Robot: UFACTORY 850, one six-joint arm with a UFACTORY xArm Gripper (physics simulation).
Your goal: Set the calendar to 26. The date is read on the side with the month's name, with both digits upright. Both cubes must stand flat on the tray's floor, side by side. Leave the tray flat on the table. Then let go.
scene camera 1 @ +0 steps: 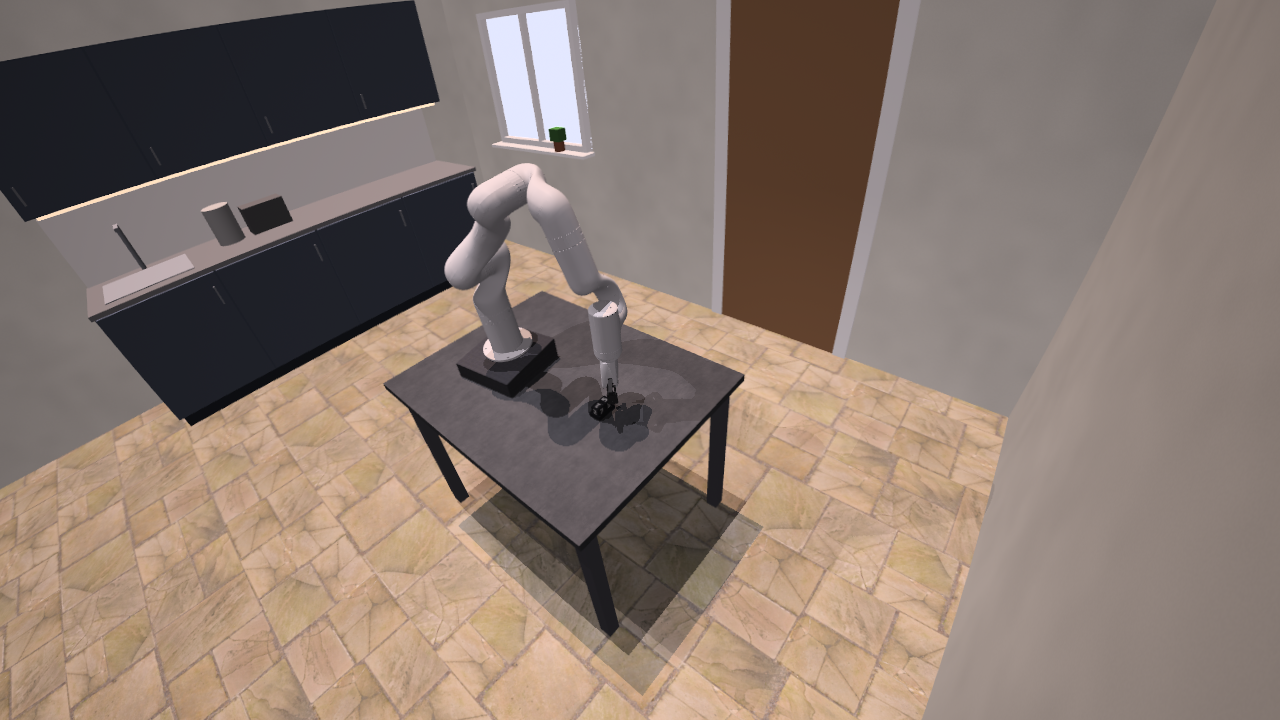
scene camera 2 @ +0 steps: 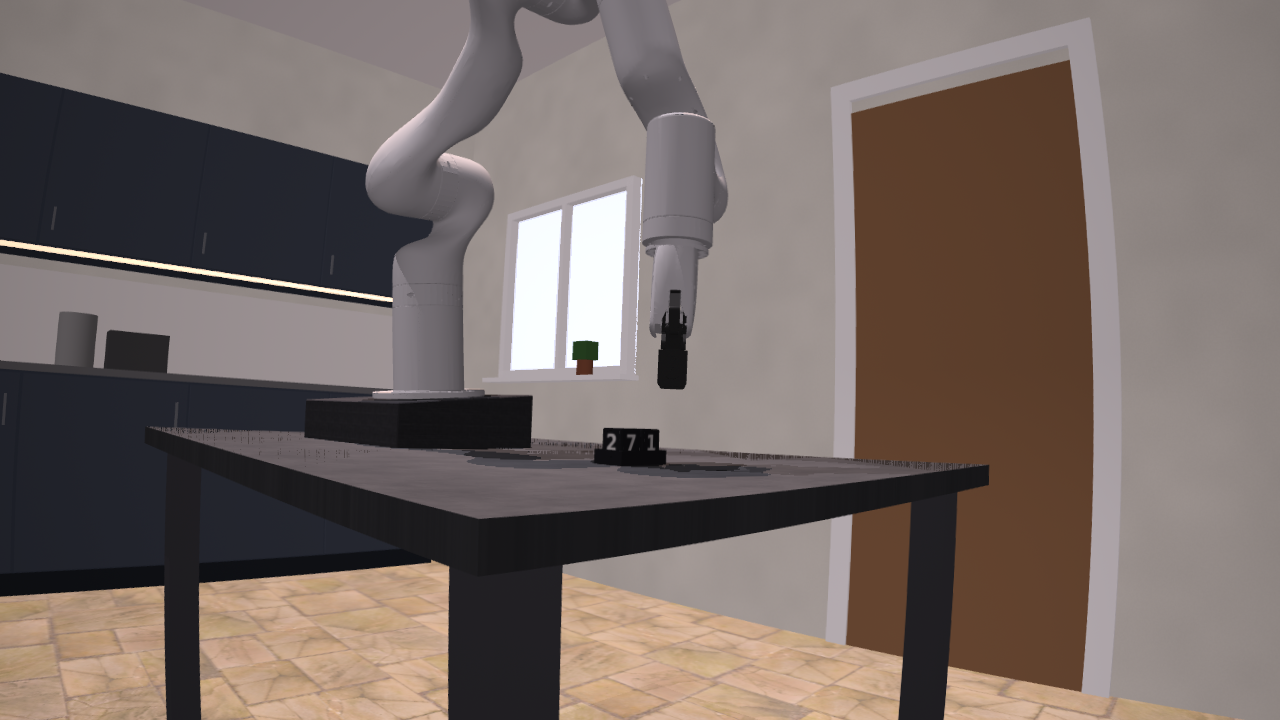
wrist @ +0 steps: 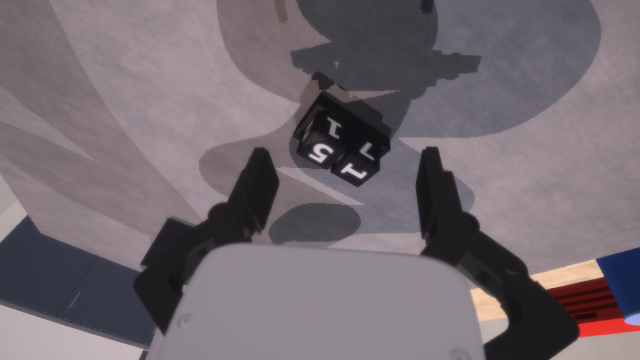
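Note:
The black tray [scene camera 2: 630,458] [wrist: 351,112] lies on the table. Two black cubes stand in it side by side. One cube [scene camera 2: 631,442] [wrist: 355,171] has a 1 on top, a 7 on its long-side face and a 2 on its end face. The other cube [scene camera 2: 651,442] [wrist: 320,151] has a 5 on top and a 1 on its long-side face. In scene camera 2, 7 and 1 read upright. No month's name is legible; the far side is hidden. My gripper [scene camera 1: 611,395] [scene camera 2: 672,385] [wrist: 343,165] is open and empty, above the calendar.
The dark table [scene camera 1: 572,483] [scene camera 2: 501,501] carries the arm's black base block [scene camera 1: 508,373] [scene camera 2: 465,422], behind and left of the calendar in scene camera 2. Arm shadows fall around the tray. A red thing [wrist: 590,305] and a blue thing [wrist: 622,280] show beyond the table in the wrist view.

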